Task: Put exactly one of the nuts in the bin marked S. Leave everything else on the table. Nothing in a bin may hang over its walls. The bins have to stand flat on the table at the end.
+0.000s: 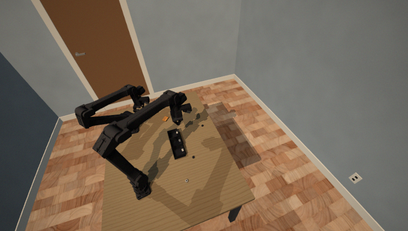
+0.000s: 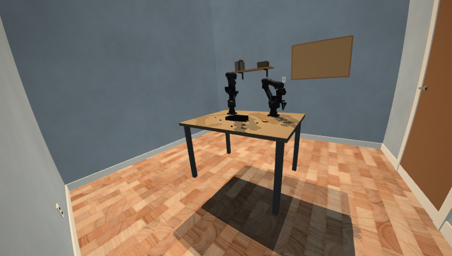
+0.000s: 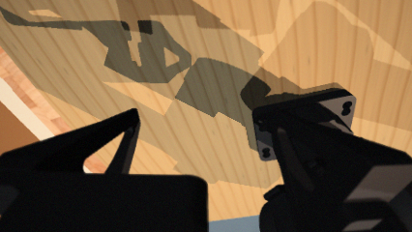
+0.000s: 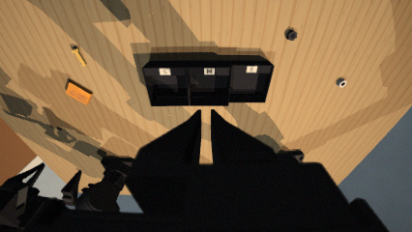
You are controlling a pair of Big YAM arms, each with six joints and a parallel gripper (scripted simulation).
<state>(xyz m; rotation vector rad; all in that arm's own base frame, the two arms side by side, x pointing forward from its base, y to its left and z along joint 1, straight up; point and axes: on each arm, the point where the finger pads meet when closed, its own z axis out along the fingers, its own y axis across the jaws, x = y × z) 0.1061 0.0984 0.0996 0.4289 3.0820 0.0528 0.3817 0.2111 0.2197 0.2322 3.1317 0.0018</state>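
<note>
The black bin strip is 20 cm below my right hand and 5 cm behind it. Round my right hand: silver nut: 31 cm to the right, 22 cm below, 7 cm behind; small bolt: 27 cm to the left, 21 cm below, 2 cm ahead; orange block: 31 cm to the left, 21 cm below, 7 cm behind.
</note>
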